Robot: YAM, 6 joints.
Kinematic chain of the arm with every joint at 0, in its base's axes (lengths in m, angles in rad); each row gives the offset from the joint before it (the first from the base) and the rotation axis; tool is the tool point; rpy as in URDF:
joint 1: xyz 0 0 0.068 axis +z
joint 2: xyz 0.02 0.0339 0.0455 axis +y
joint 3: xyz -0.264 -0.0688 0 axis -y
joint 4: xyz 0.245 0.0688 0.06 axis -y
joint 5: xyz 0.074 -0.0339 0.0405 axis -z
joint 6: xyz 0.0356 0 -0.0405 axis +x
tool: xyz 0 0 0 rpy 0 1.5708 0
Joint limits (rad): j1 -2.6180..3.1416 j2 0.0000..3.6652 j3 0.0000..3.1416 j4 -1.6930..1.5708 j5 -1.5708..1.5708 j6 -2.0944..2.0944
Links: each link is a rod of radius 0.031 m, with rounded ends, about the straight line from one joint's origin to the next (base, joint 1, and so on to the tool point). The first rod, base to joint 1, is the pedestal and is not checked.
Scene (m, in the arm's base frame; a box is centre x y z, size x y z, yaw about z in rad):
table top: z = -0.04
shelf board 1: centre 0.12 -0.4 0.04 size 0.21 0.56 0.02 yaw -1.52
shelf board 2: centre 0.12 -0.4 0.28 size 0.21 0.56 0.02 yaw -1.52
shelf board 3: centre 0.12 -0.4 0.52 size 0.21 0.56 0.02 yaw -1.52
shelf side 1: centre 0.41 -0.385 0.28 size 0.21 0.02 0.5 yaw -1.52
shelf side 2: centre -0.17 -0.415 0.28 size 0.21 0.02 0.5 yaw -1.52
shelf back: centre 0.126 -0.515 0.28 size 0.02 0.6 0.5 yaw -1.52
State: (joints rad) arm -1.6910 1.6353 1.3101 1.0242 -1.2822 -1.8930
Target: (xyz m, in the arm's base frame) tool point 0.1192 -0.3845 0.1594
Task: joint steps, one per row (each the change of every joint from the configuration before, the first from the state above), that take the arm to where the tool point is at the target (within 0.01 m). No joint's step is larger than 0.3 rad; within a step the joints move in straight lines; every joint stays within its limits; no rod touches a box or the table.
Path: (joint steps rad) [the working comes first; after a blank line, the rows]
Joints at the target: -1.3552 2.0471 1.0117 0.9326 -1.2893 -1.8930
Straight joint move there: touches shelf board 2.

1: 0.2476 -0.2024 -0.2356 -0.0060 0.0859 -0.0504
2: 0.2476 -0.2024 -0.2355 -0.0061 0.0859 -0.0503
3: 0.2476 -0.2024 -0.2356 -0.0060 0.0859 -0.0503
4: 0.2476 -0.2024 -0.2356 -0.0061 0.0859 -0.0504
5: -0.1512 0.2256 0.0370 0.0140 -0.0892 0.0011
6: -0.1513 0.2255 0.0371 0.0139 -0.0891 0.0011
7: -0.1512 0.2256 0.0370 0.0139 -0.0891 0.0010
8: -0.1513 0.2256 0.0370 0.0140 -0.0891 0.0011
9: -0.0248 0.1596 0.2479 -0.0616 0.0029 0.0986
10: -0.0248 0.1595 0.2479 -0.0616 0.0029 0.0985

